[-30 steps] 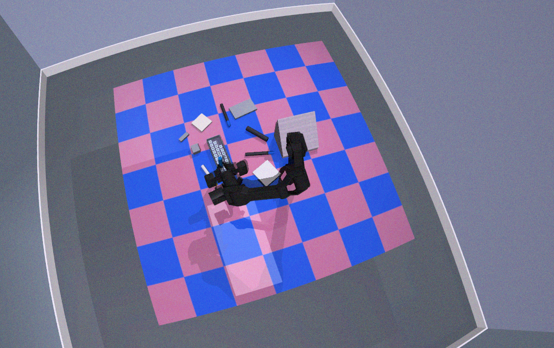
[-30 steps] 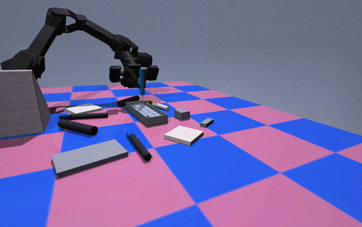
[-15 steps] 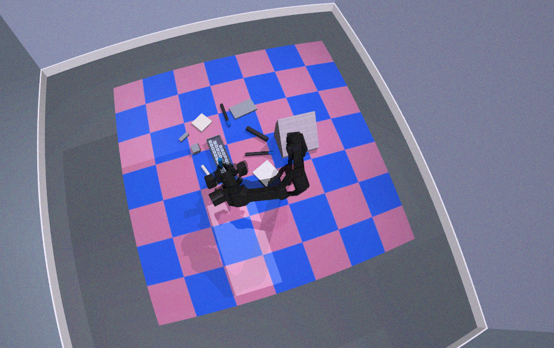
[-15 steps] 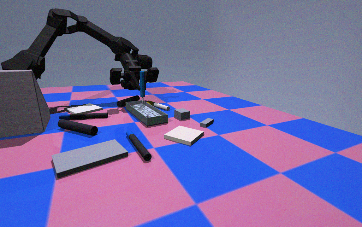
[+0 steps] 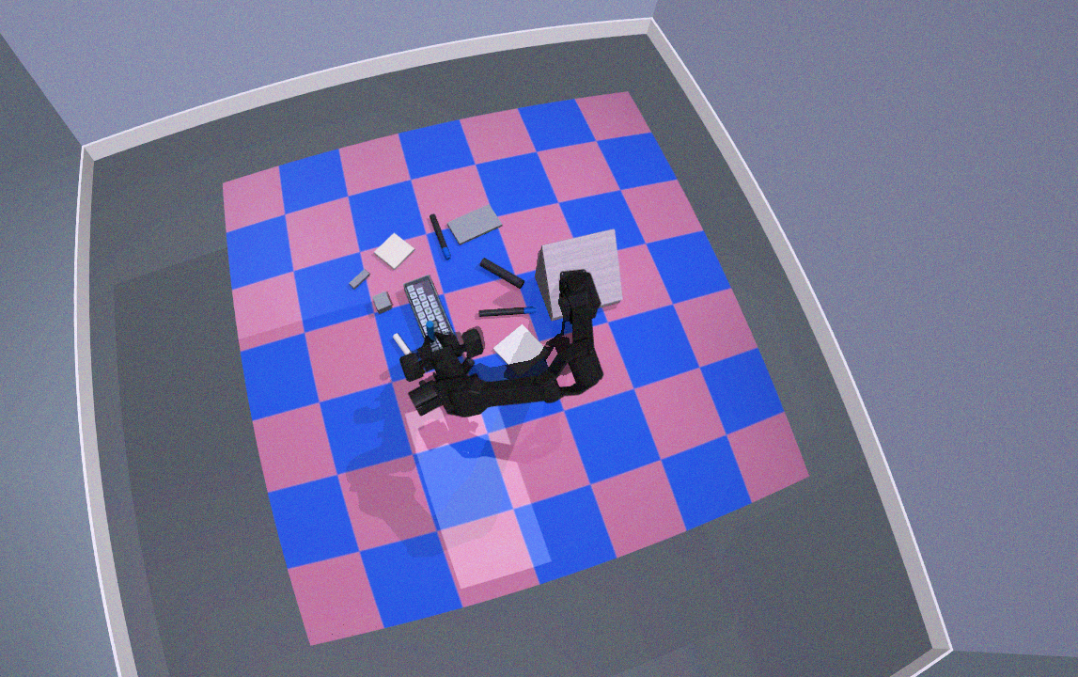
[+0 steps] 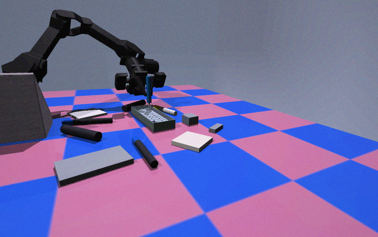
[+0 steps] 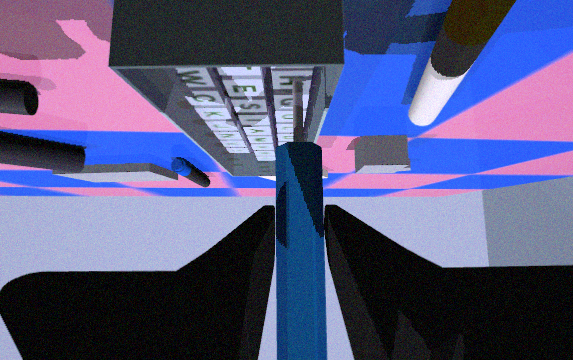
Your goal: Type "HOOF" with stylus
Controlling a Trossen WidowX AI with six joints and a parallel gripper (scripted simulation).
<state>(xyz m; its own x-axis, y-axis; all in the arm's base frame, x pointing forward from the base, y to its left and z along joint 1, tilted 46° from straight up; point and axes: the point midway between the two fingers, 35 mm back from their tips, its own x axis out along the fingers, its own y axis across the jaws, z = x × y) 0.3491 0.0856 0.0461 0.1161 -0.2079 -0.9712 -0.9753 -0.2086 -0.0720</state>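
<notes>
Now: the white-and-yellow marker 60 mm ahead of my gripper tip, 20 mm to the left of it and 60 mm below it. From my gripper tip the other things lie so: white pad: 60 mm ahead, 280 mm to the right, 60 mm below; stylus tip: 50 mm below; blue stylus: 10 mm below.
</notes>
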